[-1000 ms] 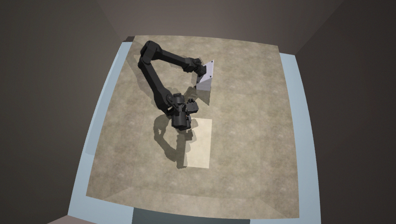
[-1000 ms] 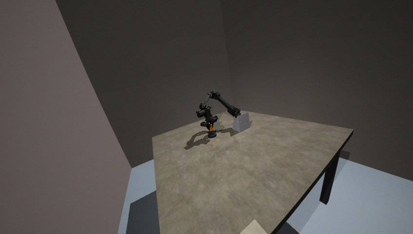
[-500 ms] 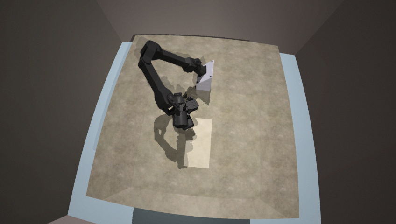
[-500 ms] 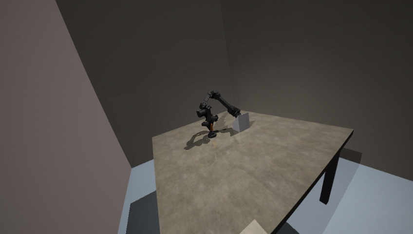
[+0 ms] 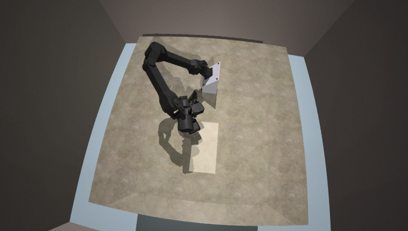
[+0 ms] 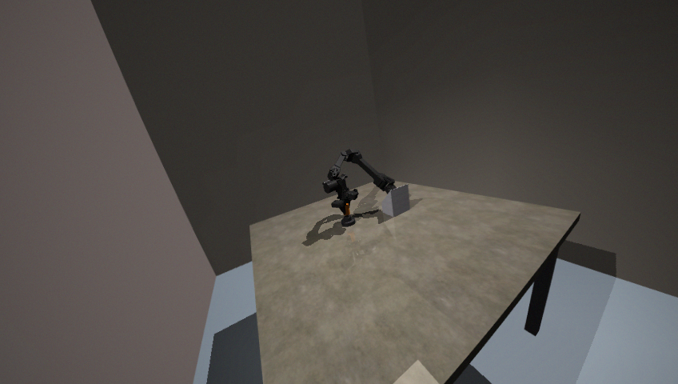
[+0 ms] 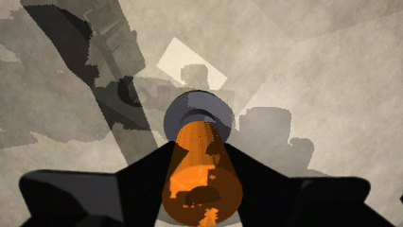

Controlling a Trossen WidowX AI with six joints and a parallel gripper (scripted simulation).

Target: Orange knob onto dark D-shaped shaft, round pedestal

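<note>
Right now the orange knob is 20 mm above my gripper tip. The rest, counted from my gripper tip: pedestal 40 mm below.
</note>
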